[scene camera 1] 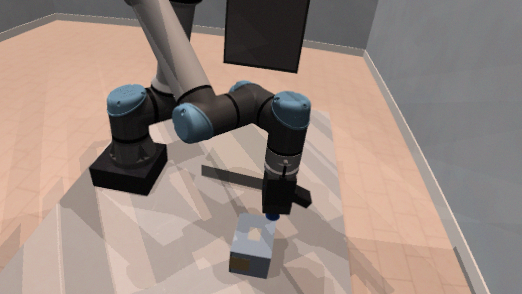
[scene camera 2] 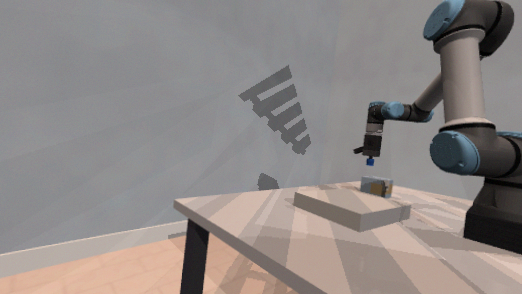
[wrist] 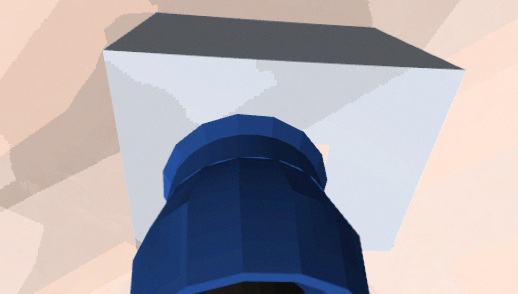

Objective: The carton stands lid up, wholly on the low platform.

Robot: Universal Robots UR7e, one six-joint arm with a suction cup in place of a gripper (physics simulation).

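The blue-grey carton stands on the table, apart from the low platform. Its upper face carries a small pale square and one side has a brown label. Which face is the lid I cannot tell. The low grey platform lies on the table, partly behind my arm in scene camera 1. My blue suction cup points down above the carton, with a gap between them in scene camera 2. Suction is on and nothing hangs from the cup. In the wrist view the cup hides part of the carton's upper face.
The table bears the carton and the platform. The arm's black base stands at the table's left in scene camera 1. A dark panel is at the back. A grey wall rises beyond the table's right side.
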